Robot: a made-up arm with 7 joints.
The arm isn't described. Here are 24 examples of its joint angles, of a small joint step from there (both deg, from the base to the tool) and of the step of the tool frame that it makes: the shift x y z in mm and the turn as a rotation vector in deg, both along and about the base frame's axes.
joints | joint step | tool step
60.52 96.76 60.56 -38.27 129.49 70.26 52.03 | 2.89 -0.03 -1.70 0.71 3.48 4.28 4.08 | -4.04 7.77 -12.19 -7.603 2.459 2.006
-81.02 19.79 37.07 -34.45 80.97 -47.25 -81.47 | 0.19 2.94 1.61 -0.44 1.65 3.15 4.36 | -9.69 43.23 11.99 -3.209 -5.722 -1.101
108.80 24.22 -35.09 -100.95 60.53 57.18 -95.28 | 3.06 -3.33 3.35 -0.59 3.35 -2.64 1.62 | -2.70 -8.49 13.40 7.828 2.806 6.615
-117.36 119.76 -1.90 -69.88 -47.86 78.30 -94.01 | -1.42 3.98 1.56 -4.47 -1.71 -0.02 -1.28 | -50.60 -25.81 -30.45 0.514 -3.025 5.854
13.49 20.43 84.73 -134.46 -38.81 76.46 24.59 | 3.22 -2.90 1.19 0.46 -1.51 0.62 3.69 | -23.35 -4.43 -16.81 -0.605 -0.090 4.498
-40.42 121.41 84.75 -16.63 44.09 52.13 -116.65 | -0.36 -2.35 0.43 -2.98 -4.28 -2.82 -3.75 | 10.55 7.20 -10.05 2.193 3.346 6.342
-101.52 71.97 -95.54 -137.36 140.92 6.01 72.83 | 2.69 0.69 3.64 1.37 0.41 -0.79 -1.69 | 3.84 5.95 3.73 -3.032 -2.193 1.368
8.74 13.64 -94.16 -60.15 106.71 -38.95 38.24 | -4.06 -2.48 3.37 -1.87 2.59 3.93 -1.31 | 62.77 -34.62 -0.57 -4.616 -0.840 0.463
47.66 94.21 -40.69 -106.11 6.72 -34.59 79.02 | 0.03 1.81 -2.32 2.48 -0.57 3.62 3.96 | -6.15 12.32 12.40 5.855 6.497 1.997
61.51 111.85 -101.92 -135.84 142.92 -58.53 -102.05 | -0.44 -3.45 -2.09 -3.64 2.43 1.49 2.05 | -3.36 -24.41 -7.58 -0.573 0.431 10.185
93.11 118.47 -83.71 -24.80 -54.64 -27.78 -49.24 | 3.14 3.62 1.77 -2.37 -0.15 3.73 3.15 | 31.95 0.44 -8.07 -2.008 -0.178 -4.827
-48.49 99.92 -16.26 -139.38 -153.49 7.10 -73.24 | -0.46 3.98 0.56 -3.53 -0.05 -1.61 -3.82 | -29.71 -9.69 9.40 5.536 -4.964 1.563
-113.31 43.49 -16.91 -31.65 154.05 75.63 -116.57 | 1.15 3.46 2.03 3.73 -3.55 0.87 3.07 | -3.10 67.14 -13.81 -1.506 4.628 4.995
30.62 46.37 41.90 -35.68 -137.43 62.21 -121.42 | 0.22 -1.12 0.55 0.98 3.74 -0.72 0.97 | -10.84 -10.62 -11.28 -2.415 -3.904 2.979
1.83 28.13 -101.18 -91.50 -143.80 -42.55 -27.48 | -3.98 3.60 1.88 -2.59 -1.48 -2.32 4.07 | 45.58 28.05 5.20 4.775 -3.973 1.697
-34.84 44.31 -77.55 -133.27 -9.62 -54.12 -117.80 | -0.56 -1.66 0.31 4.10 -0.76 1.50 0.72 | 14.54 -7.54 -10.55 2.916 -0.897 2.622
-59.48 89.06 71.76 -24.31 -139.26 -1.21 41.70 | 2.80 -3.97 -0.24 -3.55 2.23 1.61 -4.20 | 32.84 0.53 -19.66 0.937 3.795 2.172
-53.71 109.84 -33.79 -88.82 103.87 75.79 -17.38 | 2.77 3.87 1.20 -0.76 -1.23 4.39 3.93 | -17.95 -0.36 16.13 1.940 4.527 7.093
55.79 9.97 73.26 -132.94 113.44 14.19 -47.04 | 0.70 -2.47 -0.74 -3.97 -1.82 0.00 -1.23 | 3.46 -24.75 -1.46 2.304 1.958 -0.453
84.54 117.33 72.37 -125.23 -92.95 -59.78 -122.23 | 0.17 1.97 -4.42 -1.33 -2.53 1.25 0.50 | 2.25 -9.37 -31.10 1.282 3.057 -2.259
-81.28 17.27 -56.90 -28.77 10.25 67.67 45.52 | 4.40 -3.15 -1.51 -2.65 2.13 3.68 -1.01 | -15.06 -35.86 -66.29 0.252 7.618 -1.330
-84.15 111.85 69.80 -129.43 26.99 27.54 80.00 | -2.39 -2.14 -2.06 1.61 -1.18 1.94 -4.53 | 7.36 17.80 2.69 -6.428 -0.763 -2.141
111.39 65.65 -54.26 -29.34 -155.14 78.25 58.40 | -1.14 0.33 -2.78 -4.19 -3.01 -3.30 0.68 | -9.37 -11.99 -19.02 -4.173 1.788 3.395
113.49 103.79 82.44 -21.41 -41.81 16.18 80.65 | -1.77 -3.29 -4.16 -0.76 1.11 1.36 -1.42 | -40.39 2.25 8.00 1.555 1.163 4.008
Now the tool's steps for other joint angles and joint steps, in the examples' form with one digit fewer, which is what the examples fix.
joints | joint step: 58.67 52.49 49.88 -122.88 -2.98 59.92 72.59 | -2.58 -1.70 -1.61 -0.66 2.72 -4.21 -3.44
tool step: -2.9 -5.7 -13.5 -3.04 -0.40 -5.40
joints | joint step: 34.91 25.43 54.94 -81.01 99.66 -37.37 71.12 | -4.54 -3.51 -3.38 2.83 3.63 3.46 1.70
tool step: 35.2 -31.7 -55.8 -9.67 -7.15 -3.40
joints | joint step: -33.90 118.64 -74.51 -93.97 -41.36 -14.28 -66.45 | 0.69 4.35 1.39 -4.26 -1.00 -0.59 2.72
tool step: -15.2 -16.1 30.9 -0.25 0.27 0.21
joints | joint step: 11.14 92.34 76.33 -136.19 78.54 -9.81 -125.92 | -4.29 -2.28 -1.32 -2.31 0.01 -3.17 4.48
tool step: -12.3 3.5 -16.0 -0.87 -1.35 -7.28
